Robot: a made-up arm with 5 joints.
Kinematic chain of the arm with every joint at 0, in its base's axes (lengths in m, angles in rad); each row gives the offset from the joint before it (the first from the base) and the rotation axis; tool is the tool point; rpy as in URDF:
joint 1: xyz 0.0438 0 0.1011 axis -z
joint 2: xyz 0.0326 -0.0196 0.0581 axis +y
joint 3: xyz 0.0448 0 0.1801 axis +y
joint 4: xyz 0.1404 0 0.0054 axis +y
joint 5: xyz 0.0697 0.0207 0 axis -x
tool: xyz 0 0 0 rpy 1.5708 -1.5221 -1.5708
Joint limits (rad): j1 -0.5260..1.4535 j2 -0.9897..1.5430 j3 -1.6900..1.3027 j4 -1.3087..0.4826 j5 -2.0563..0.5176
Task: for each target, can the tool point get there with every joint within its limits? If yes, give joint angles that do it. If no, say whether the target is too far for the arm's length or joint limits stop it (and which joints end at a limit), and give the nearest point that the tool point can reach.
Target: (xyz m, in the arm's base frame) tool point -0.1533 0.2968 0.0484
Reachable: no: joint limits stop it (at a limit: joint 2, joint 3, joint 4) | nearest point -0.1042 0.2229 0.3010 | short by 0.268 m
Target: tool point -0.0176 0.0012 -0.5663
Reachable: no: too far | nearest point 0.0623 -0.1479 -0.0805 | short by 0.514 m
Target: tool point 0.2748 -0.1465 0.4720
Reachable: yes | joints 0.5690 0.4098 -1.2171 -0.2389 -0.2797
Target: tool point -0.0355 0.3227 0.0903
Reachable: no: joint limits stop it (at a limit: joint 2, joint 3, joint 4) | nearest point -0.0201 0.2599 0.3010 | short by 0.220 m
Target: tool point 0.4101 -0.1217 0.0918
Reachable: yes | joints 0.3236 1.2848 -0.4856 -1.1155 -1.3724
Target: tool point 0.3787 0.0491 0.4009
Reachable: yes | joints -0.1423 0.5088 -0.9092 -0.3309 -1.3733
